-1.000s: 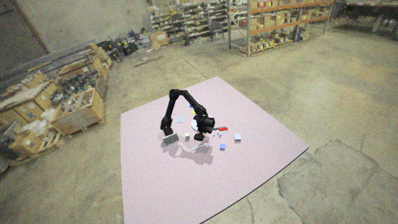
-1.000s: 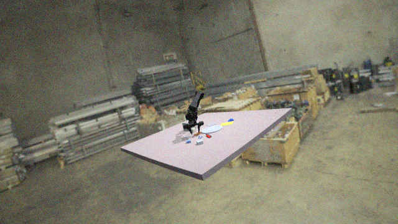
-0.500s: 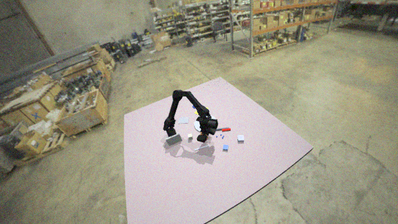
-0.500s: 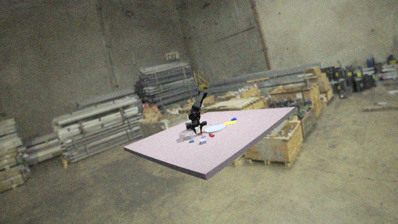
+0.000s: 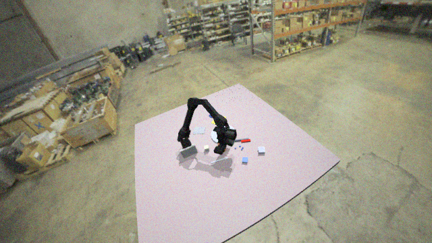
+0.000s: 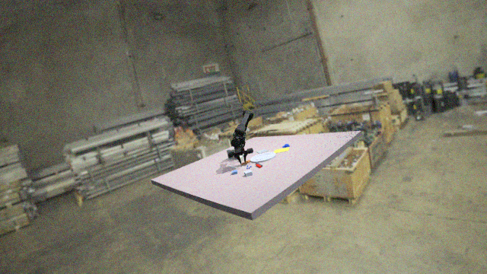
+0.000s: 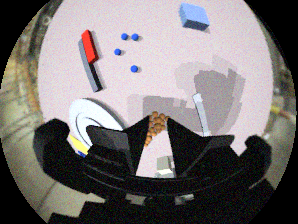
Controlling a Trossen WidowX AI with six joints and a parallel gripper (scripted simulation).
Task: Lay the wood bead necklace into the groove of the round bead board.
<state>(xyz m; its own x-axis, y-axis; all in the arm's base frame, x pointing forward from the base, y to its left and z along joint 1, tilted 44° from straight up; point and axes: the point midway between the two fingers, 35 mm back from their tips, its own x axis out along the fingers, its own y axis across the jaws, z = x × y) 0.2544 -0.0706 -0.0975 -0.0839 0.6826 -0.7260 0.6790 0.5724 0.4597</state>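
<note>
Right now the white stick is 60 mm to the right of my gripper tip, 60 mm behind it and 10 mm below it. Also, from my gripper tip: cream cube: 120 mm behind, 60 mm to the left, 10 mm above; red-handled tool: 160 mm ahead, 20 mm to the left; blue block: 140 mm to the right, 90 mm ahead.
</note>
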